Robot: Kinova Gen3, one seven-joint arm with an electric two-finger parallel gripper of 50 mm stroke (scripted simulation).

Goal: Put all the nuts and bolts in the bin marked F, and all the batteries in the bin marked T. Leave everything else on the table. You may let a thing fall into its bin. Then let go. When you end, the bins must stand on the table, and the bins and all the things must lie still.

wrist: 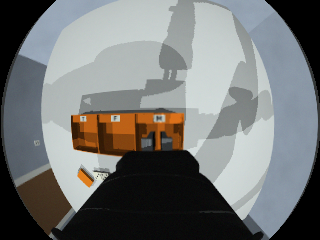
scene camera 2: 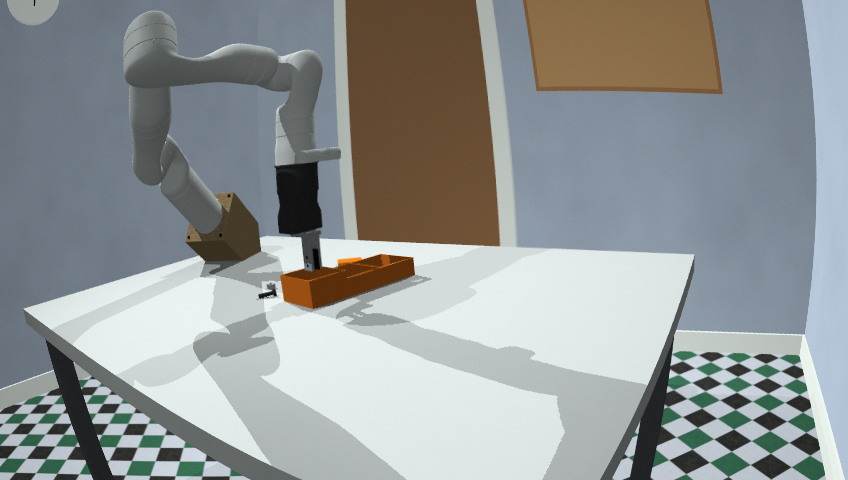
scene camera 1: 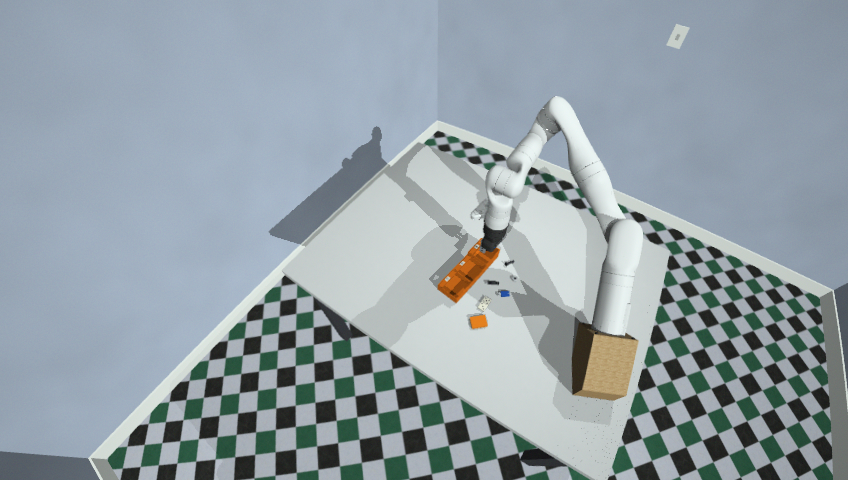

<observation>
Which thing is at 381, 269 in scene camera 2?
An orange bin.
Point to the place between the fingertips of the gripper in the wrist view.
157, 137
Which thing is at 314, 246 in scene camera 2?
The gripper.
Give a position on an orange bin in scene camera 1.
At 458, 281
</observation>
